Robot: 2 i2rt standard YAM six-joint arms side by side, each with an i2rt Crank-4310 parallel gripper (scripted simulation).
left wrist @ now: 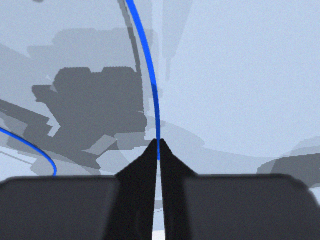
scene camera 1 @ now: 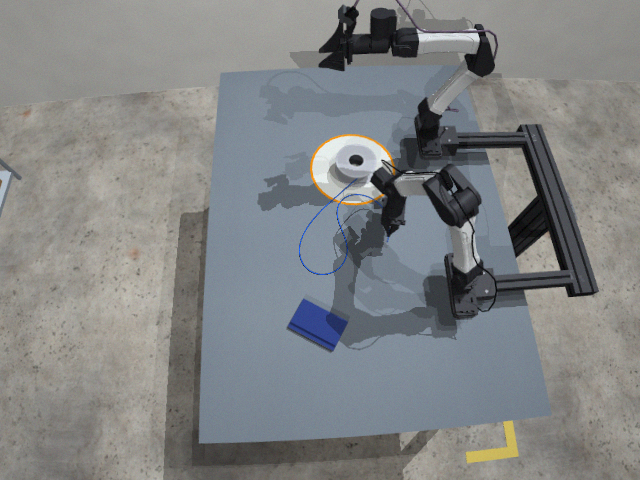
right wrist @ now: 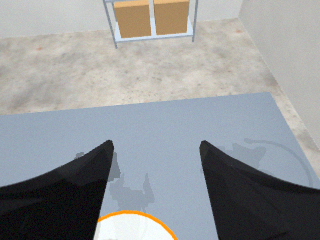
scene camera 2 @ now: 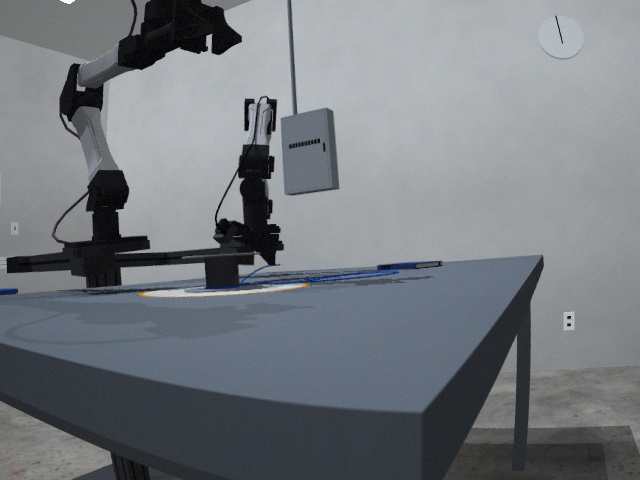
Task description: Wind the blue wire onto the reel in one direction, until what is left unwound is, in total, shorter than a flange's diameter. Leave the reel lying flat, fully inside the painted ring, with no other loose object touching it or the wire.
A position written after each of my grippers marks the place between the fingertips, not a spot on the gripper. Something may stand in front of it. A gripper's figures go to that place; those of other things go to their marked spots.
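From the lens: my right gripper (scene camera 1: pixel 318 58), 131 cm from the lens. Perforated reel (scene camera 1: pixel 361 155), 152 cm from the lens.
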